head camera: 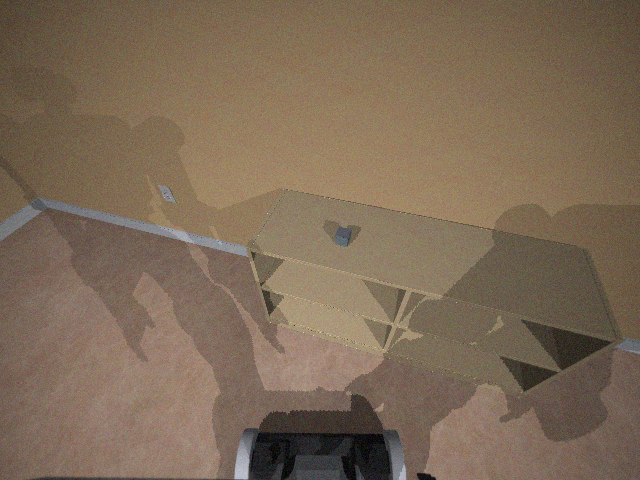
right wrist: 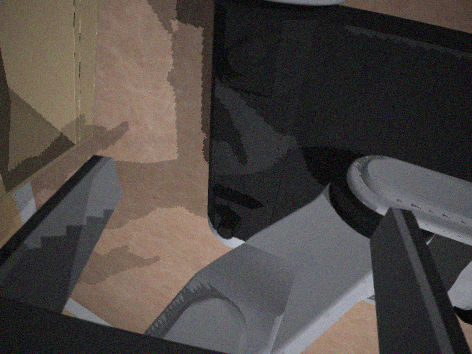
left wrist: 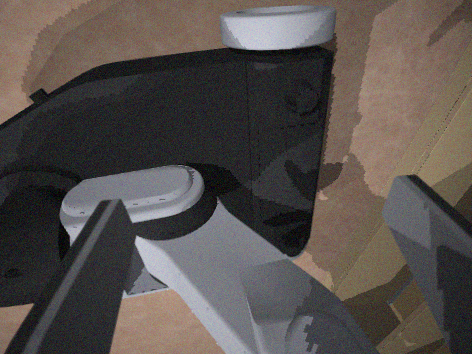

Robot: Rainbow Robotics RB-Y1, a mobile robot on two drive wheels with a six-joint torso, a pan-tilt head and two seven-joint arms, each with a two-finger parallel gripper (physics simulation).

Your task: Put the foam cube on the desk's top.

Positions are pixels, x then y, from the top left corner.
Scene:
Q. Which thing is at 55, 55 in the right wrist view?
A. A tan shelf unit.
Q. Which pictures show my left gripper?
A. The left wrist view only.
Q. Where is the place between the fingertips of my right gripper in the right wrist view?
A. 244, 199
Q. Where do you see a tan shelf unit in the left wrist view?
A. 371, 269

